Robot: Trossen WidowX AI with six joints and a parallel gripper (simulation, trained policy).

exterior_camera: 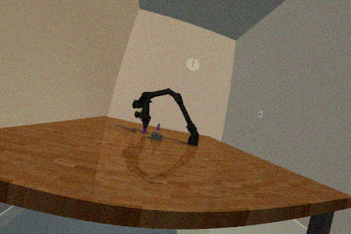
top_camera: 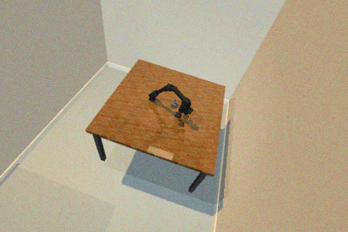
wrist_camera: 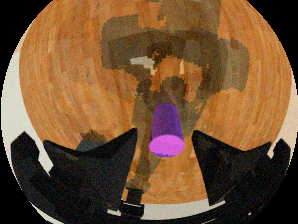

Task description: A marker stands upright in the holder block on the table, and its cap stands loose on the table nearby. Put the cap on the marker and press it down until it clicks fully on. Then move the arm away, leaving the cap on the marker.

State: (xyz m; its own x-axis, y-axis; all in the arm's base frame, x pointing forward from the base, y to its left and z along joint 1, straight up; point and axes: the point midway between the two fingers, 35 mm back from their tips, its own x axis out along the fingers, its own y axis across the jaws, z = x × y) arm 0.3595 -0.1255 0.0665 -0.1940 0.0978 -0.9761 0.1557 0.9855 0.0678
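My gripper tip is now 1 cm above the purple cap. Round my gripper tip: holder block (9 cm behind, 14 cm to the left, 1 cm below); purple marker (9 cm behind, 14 cm to the left, 5 cm above).
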